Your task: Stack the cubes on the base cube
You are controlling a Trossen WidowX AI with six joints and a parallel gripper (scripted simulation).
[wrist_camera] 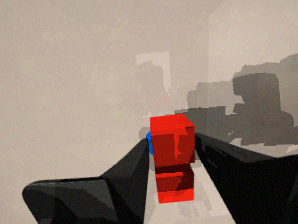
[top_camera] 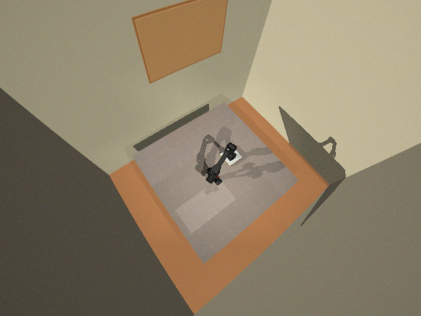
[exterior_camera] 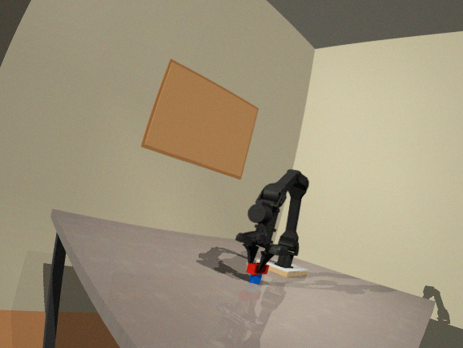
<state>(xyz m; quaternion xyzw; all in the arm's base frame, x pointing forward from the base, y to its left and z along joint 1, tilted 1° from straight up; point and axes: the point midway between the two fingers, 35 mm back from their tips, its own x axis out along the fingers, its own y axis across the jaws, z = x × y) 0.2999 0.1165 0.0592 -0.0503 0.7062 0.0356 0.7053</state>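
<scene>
Right now my gripper tip is 4 cm above the blue cube and 2 cm past it.
</scene>
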